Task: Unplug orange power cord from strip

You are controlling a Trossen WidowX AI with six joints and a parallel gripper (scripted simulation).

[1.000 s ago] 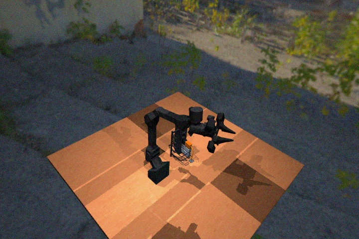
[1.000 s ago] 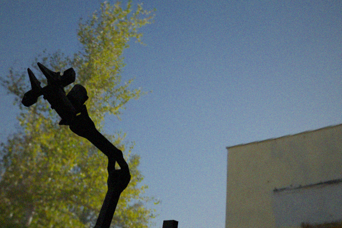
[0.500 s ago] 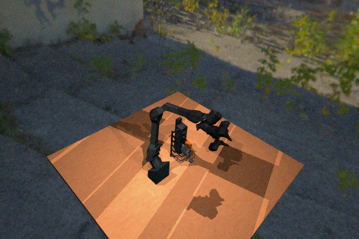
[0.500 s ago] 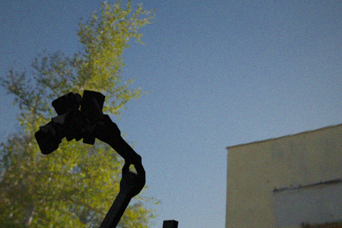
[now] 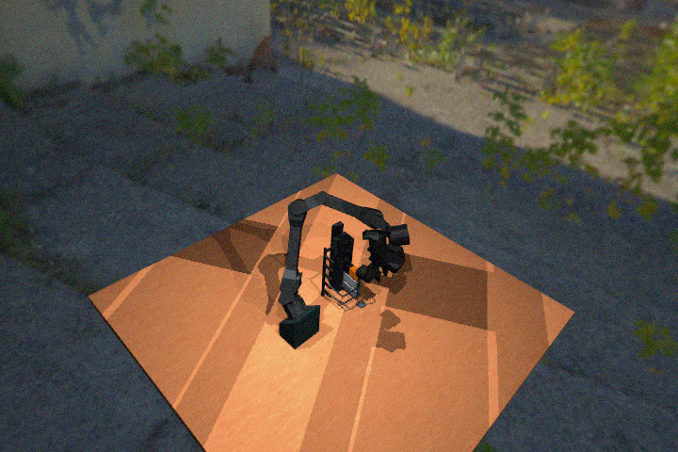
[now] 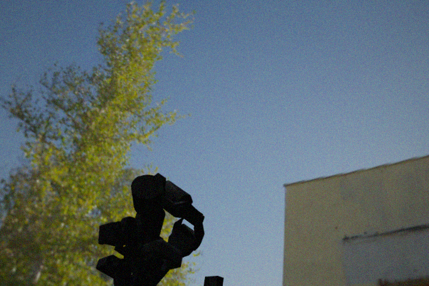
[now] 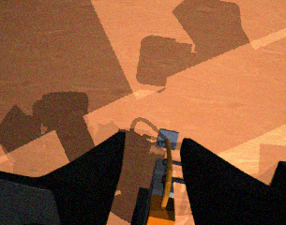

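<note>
Now: gripper tip 130 mm to the right of the orange plug, 40 mm above it and 10 mm past it.
</note>
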